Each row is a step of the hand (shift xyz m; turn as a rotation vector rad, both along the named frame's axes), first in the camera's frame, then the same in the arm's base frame.
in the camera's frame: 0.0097 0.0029 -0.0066 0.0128 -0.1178 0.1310
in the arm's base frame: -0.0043 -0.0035 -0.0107 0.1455 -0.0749 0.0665
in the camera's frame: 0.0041 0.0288 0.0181 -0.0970 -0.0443 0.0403
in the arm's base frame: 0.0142 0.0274 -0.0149 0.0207 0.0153 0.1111
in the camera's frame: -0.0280 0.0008 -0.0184 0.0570 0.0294 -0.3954
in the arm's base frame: -0.0247 0.0087 0.0209 -0.3687 -0.0972 -0.1229
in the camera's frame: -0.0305 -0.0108 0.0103 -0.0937 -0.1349 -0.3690
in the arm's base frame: 0.0038 0.0069 0.0330 -0.3575 -0.1644 0.0910
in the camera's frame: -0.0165 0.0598 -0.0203 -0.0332 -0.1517 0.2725
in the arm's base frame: -0.0321 0.0538 -0.0182 0.2744 -0.0488 0.1439
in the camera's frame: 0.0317 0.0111 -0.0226 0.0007 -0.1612 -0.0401
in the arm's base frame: -0.0153 -0.0102 -0.0361 -0.0152 -0.1487 0.0724
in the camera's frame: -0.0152 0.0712 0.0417 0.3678 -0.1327 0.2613
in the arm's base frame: 0.0260 0.0782 -0.0156 0.3610 -0.2149 -0.2113
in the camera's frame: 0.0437 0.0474 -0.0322 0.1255 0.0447 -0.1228
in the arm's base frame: -0.0267 0.0133 -0.0656 -0.0927 -0.0479 -0.1481
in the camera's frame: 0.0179 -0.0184 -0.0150 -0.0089 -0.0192 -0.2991
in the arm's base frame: -0.0073 -0.0275 -0.0086 -0.2859 -0.0858 -0.0280
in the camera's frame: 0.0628 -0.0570 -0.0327 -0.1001 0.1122 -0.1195
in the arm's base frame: -0.0075 -0.0852 -0.0309 -0.1555 0.1120 0.0129
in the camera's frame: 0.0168 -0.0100 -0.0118 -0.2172 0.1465 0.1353
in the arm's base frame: -0.0057 -0.0190 -0.0113 0.0544 0.2564 0.1350
